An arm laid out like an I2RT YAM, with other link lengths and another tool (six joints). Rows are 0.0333 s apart.
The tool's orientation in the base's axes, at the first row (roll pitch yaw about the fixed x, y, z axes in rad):
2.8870 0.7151 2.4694
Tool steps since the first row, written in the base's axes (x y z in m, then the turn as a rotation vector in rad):
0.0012 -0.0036 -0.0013 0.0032 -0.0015 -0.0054
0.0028 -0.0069 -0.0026 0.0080 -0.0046 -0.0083
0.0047 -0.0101 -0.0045 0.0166 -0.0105 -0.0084
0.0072 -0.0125 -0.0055 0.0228 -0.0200 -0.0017
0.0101 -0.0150 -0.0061 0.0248 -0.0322 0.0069
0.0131 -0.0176 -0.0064 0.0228 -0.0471 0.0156
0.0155 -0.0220 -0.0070 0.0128 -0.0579 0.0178
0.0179 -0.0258 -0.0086 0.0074 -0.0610 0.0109
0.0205 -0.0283 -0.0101 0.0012 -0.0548 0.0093
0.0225 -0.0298 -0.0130 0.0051 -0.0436 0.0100
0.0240 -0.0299 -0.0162 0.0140 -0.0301 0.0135
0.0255 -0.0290 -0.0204 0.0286 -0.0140 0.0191
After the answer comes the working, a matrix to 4 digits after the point.
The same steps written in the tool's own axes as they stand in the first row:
-0.0015 -0.0028 0.0024 0.0009 -0.0008 0.0063
-0.0032 -0.0051 0.0051 -0.0014 -0.0017 0.0122
-0.0046 -0.0073 0.0084 -0.0092 -0.0028 0.0191
-0.0065 -0.0084 0.0112 -0.0218 -0.0067 0.0201
-0.0090 -0.0093 0.0140 -0.0343 -0.0146 0.0175
-0.0118 -0.0102 0.0167 -0.0458 -0.0267 0.0128
-0.0149 -0.0129 0.0196 -0.0465 -0.0404 0.0068
-0.0171 -0.0154 0.0231 -0.0402 -0.0469 0.0090
-0.0188 -0.0166 0.0264 -0.0326 -0.0448 0.0048
-0.0188 -0.0175 0.0301 -0.0301 -0.0332 0.0047
-0.0176 -0.0174 0.0334 -0.0313 -0.0167 0.0052
-0.0153 -0.0167 0.0373 -0.0360 0.0051 0.0075

The tool's axes in the first row as the columns of a matrix, in the base's axes (rounded; the answer above uses it unrounded):
-0.5908 0.4734 0.6533
0.4702 0.8601 -0.1981
-0.6557 0.1902 -0.7307

